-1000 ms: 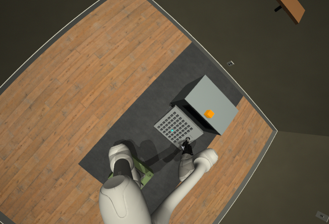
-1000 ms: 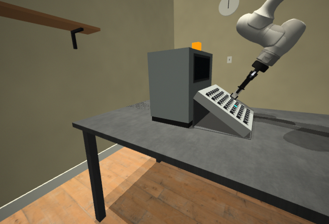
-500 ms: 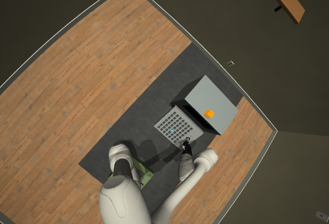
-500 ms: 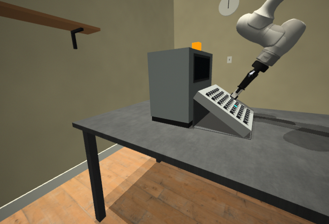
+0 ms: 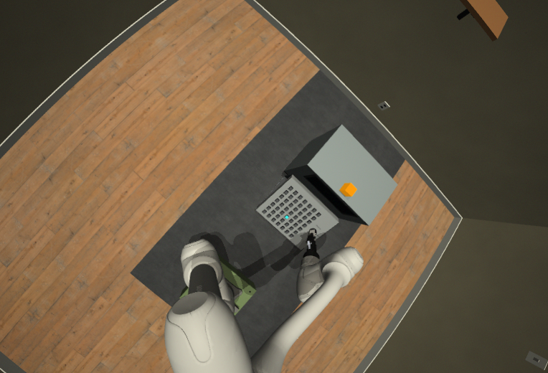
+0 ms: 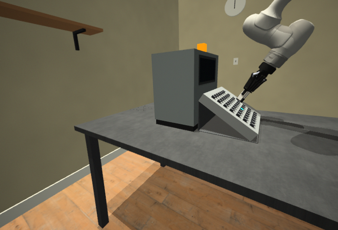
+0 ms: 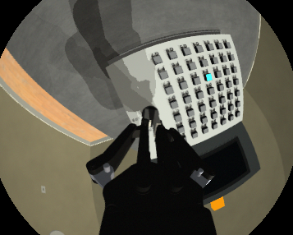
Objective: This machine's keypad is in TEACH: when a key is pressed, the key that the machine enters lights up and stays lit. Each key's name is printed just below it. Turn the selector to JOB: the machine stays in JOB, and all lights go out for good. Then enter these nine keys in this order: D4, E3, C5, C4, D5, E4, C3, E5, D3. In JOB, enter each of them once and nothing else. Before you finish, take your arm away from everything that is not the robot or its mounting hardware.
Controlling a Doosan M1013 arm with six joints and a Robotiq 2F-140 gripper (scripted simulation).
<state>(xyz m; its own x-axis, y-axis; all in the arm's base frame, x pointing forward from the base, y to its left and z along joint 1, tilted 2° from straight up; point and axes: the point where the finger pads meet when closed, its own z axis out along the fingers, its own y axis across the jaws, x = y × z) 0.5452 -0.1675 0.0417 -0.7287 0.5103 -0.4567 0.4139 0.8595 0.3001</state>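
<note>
Right now the black selector knob is 20 mm ahead of my hand and 20 mm below it. The rest, counted from my hand: keypad: 40 mm ahead, 110 mm to the left, 70 mm below; then key E4: 10 mm behind, 160 mm to the left, 50 mm below.
</note>
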